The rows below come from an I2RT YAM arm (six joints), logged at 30 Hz.
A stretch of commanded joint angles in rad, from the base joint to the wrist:
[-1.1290 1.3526 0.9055 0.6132 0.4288 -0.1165]
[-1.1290 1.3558 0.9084 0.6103 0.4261 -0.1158]
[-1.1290 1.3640 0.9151 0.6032 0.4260 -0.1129]
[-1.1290 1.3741 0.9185 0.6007 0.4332 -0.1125]
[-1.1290 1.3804 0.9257 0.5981 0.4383 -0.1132]
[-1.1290 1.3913 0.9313 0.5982 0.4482 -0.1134]
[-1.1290 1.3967 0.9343 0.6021 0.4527 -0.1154]
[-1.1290 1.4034 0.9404 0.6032 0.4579 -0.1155]
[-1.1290 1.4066 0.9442 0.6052 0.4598 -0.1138]
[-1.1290 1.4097 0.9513 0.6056 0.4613 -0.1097]
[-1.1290 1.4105 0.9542 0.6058 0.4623 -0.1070]
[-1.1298 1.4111 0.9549 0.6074 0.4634 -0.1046]
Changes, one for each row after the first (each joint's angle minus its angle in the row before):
[0.0000 0.0032 0.0029 -0.0029 -0.0027 0.0007]
[0.0000 0.0082 0.0067 -0.0071 -0.0001 0.0029]
[0.0000 0.0101 0.0034 -0.0025 0.0072 0.0004]
[0.0000 0.0063 0.0072 -0.0026 0.0051 -0.0007]
[0.0000 0.0109 0.0056 0.0001 0.0099 -0.0002]
[0.0000 0.0054 0.0030 0.0039 0.0045 -0.0020]
[0.0000 0.0067 0.0061 0.0011 0.0052 -0.0001]
[0.0000 0.0032 0.0038 0.0020 0.0019 0.0017]
[0.0000 0.0031 0.0071 0.0004 0.0015 0.0041]
[0.0000 0.0008 0.0029 0.0002 0.0010 0.0027]
[-0.0008 0.0006 0.0007 0.0016 0.0011 0.0024]

